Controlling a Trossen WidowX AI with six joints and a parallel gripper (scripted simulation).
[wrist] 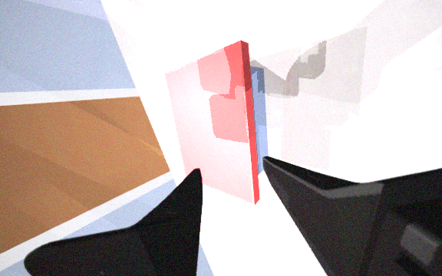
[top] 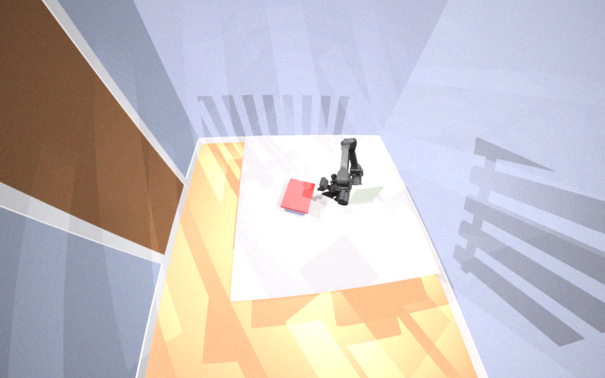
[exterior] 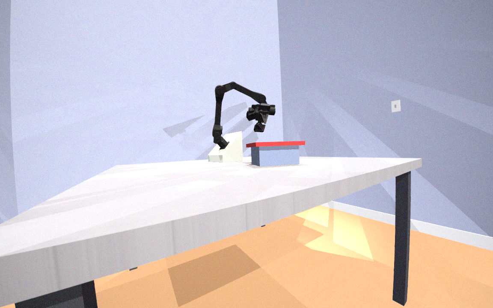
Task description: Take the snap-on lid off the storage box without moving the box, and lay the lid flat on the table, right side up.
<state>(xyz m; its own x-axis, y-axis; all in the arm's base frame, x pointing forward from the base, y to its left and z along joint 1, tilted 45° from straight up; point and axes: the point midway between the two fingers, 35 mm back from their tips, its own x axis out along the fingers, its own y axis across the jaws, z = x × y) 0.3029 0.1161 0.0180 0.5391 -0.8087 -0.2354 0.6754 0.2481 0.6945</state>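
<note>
The red lid lies 110 mm ahead of my gripper tip, 100 mm below it and 60 mm to the right of it. Round my gripper tip: blue-grey storage box: 150 mm below, 110 mm ahead, 60 mm to the right.
</note>
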